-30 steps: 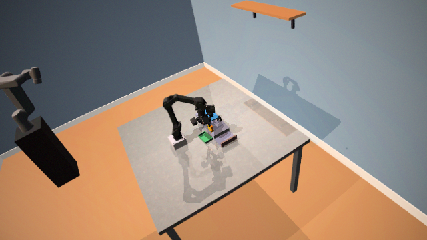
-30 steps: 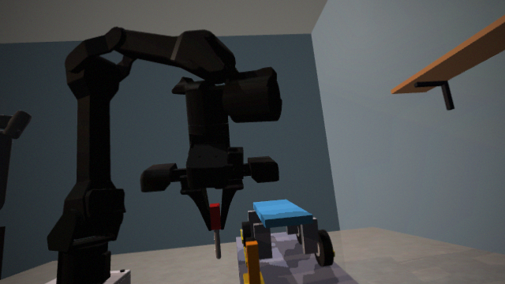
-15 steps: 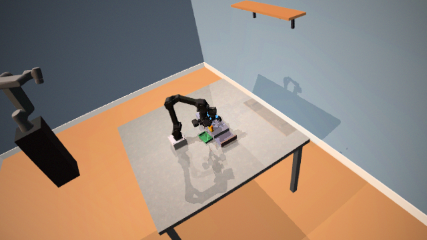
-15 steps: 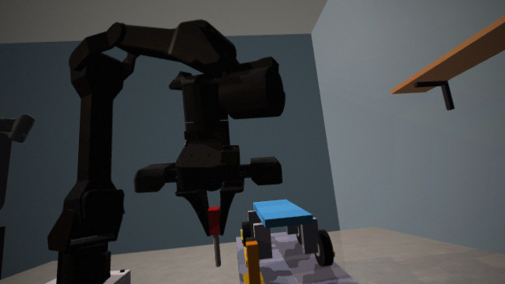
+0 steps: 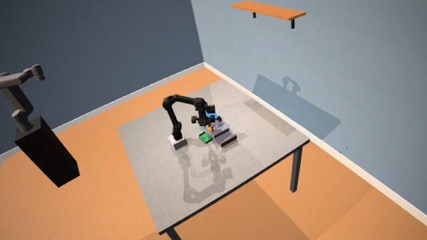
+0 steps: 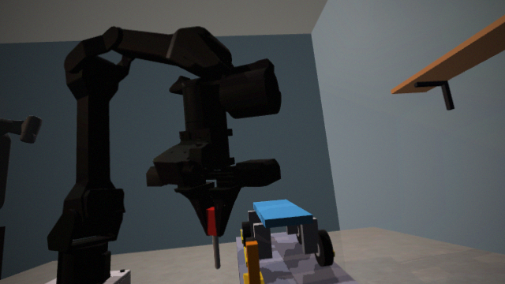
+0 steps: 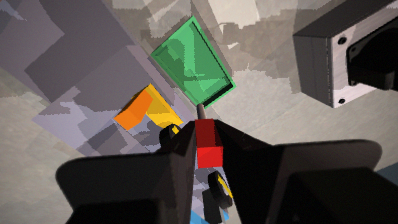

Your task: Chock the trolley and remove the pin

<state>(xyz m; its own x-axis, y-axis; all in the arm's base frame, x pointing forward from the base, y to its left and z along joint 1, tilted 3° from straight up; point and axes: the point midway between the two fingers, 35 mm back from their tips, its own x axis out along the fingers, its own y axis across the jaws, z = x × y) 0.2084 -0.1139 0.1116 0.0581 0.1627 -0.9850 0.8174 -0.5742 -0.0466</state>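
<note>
The yellow chock is 50 mm below my gripper tip, 50 mm ahead of it and 10 mm to the right of it. Round my gripper tip: red-headed stop pin right at my gripper tip; grey ramp 110 mm ahead, 90 mm below, 80 mm to the left; blue-topped trolley 110 mm ahead, 80 mm to the left, 20 mm below.
</note>
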